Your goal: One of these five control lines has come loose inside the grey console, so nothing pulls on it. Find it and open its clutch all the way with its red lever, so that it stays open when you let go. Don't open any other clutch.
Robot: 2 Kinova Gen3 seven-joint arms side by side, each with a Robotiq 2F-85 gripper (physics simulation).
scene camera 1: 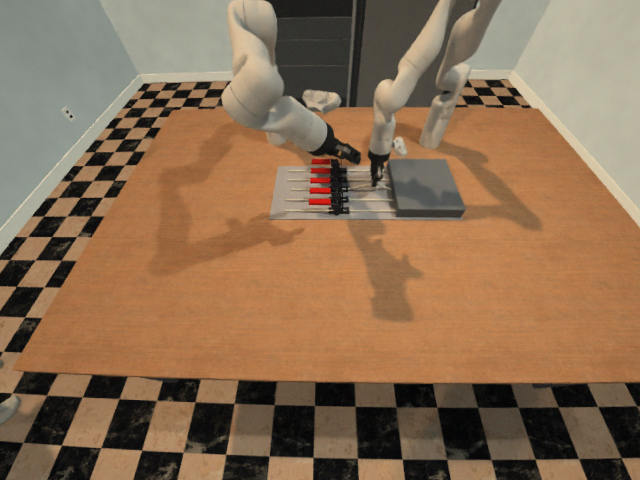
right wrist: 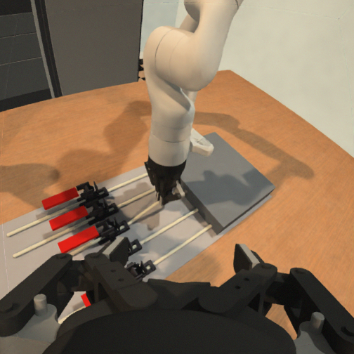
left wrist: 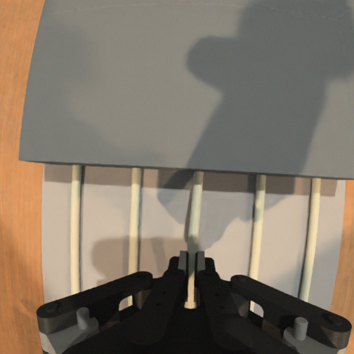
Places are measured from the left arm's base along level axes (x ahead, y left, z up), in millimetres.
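Pixels of known places: left gripper, fingertip midpoint: [scene camera 1: 373, 185]; right gripper, fingertip midpoint: [scene camera 1: 344, 156]; left arm's base, link origin: [scene camera 1: 428, 142]; right arm's base, link origin: [scene camera 1: 277, 139].
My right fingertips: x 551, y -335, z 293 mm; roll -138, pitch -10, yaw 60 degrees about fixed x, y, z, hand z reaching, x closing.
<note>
Ahead of a thing's pixels: the offset from my right fingertips to its top centre. Level surfaces: height alone.
The grey console @(dx -223, dy +290, dz -246 mm) [scene camera 1: 429, 178] [left wrist: 125, 85] [right wrist: 227, 180] has five pale control lines running from it to black clutches with red levers. The levers lie flat. My left gripper [scene camera 1: 374, 184] [left wrist: 191, 261] is shut on the middle control line [left wrist: 197, 200] [right wrist: 144, 213], which bends slightly at the fingers. The middle red lever @(dx -154, dy -80, dz -234 mm) [scene camera 1: 320, 180] [right wrist: 79, 239] and its black clutch [right wrist: 112, 228] lie to the left of that gripper in scene camera 1. My right gripper [scene camera 1: 356, 156] [right wrist: 180, 251] is open and empty, above the board near the clutches. Its fingers partly hide the nearer clutches in the right wrist view.
A light grey board @(dx -136, dy -178, dz -290 mm) [scene camera 1: 279, 193] [right wrist: 15, 270] lies under the clutches and console on the wooden table @(dz -293 mm) [scene camera 1: 310, 310] [right wrist: 110, 132]. The left arm [scene camera 1: 383, 129] [right wrist: 170, 130] stands over the lines beside the console. The right arm [scene camera 1: 299, 124] reaches in from the upper left.
</note>
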